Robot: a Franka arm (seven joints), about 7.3 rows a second.
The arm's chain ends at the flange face. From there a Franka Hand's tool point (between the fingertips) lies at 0.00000 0.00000 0.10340 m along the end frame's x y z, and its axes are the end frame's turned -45 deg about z.
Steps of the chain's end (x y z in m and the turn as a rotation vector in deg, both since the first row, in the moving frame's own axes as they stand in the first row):
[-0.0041 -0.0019 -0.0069 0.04 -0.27 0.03]
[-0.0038 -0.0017 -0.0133 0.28 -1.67 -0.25]
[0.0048 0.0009 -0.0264 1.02 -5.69 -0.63]
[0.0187 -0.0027 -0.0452 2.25 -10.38 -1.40]
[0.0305 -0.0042 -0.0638 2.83 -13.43 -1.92]
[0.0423 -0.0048 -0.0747 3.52 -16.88 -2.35]
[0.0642 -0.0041 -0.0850 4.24 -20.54 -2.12]
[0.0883 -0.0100 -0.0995 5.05 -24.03 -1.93]
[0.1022 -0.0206 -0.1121 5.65 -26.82 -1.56]
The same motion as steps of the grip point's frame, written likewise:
[-0.0018 -0.0046 -0.0069 0.22 -0.16 0.03]
[-0.0033 -0.0064 -0.0133 1.38 -0.98 -0.25]
[-0.0032 -0.0045 -0.0269 4.74 -3.30 -0.63]
[0.0046 -0.0046 -0.0470 8.93 -5.75 -1.40]
[0.0108 -0.0017 -0.0668 11.50 -7.50 -1.92]
[0.0160 0.0012 -0.0793 14.42 -9.45 -2.35]
[0.0274 0.0120 -0.0918 17.52 -11.53 -2.12]
[0.0454 0.0198 -0.1089 20.56 -13.42 -1.93]
[0.0603 0.0182 -0.1237 22.96 -14.97 -1.56]

